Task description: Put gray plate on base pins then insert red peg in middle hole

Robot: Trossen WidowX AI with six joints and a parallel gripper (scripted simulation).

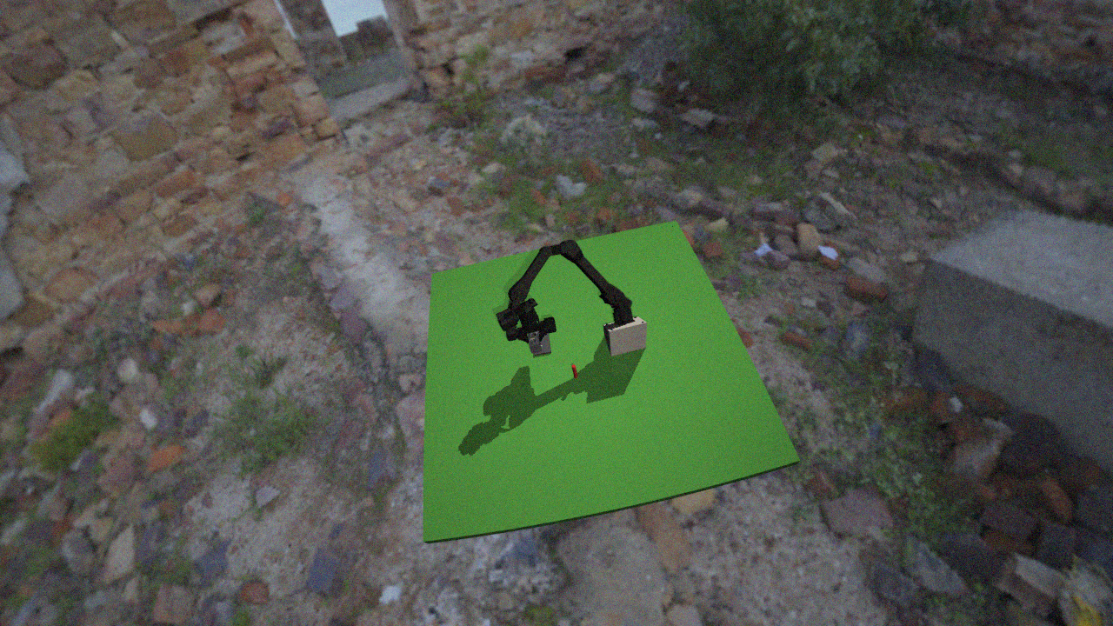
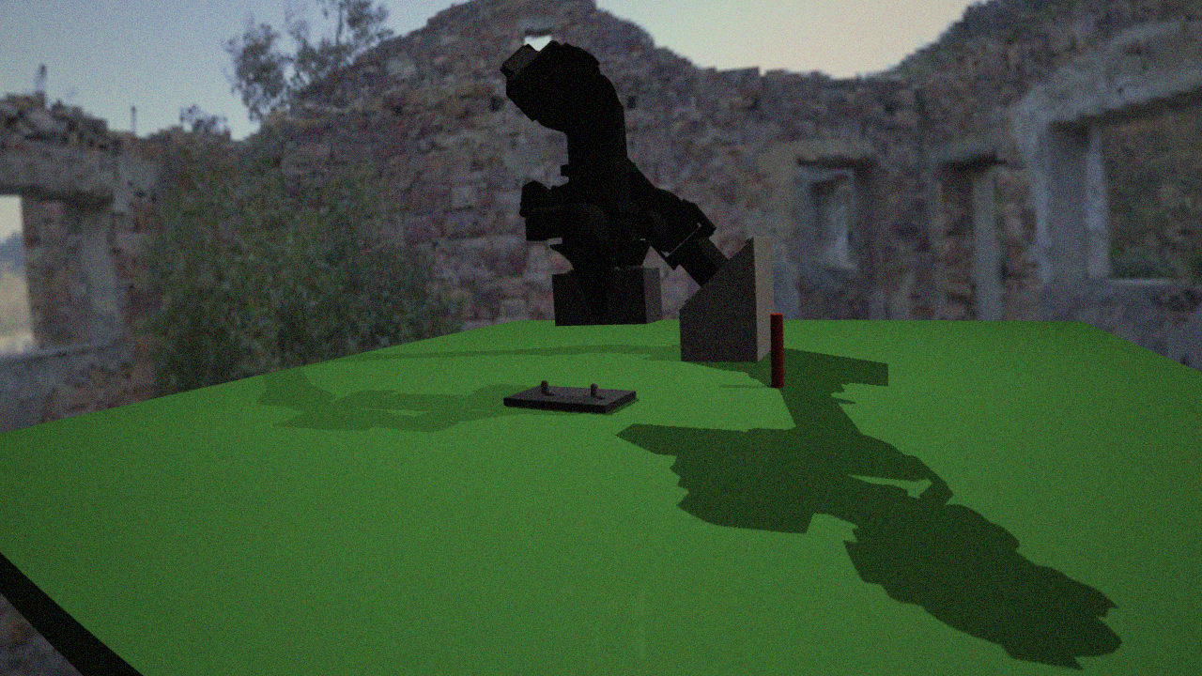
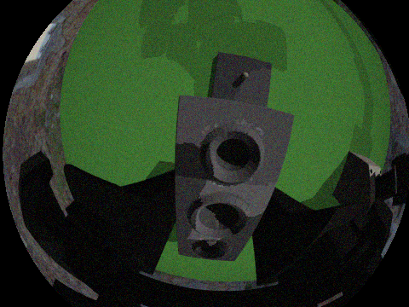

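Now: gripper tip 2 cm past the dark base, 6 cm to the left of it and 8 cm above it. Also, from my gripper tip: gray plate 3 cm above; red peg 11 cm behind, 15 cm to the left, 5 cm below.
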